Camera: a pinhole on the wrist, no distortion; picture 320 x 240 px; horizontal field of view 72.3 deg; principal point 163.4 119.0 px. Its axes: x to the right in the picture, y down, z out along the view. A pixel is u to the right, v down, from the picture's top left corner.
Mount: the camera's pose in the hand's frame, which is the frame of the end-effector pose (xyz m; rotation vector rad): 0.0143 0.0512 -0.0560 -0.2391 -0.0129 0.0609
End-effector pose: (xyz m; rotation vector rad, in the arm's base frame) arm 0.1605 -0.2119 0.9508 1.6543 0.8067 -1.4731
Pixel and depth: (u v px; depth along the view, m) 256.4 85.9 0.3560
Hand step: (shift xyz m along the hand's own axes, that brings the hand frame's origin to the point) 0.1612 0.0925 0.3034
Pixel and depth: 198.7 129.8 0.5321
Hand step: 0.0877 0.2077 0.4552
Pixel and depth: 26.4 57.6 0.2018
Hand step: -0.1124 0.0362 0.1528
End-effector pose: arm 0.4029 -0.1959 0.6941 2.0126 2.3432 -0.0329
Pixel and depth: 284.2 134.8 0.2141
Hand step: 0.1270 0.1241 0.1490
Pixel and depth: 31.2 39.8 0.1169
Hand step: -0.0560 0.0335 0.0672
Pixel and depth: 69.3 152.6 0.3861
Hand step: -0.1625 0.1896 0.3041
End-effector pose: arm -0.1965 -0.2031 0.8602 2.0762 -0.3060 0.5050
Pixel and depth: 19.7 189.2 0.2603
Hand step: -0.1663 0.1831 0.1762
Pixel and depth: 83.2 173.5 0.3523
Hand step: -0.1267 0.2115 0.2648
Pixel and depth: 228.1 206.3 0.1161
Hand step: 0.0435 0.1256 0.0460
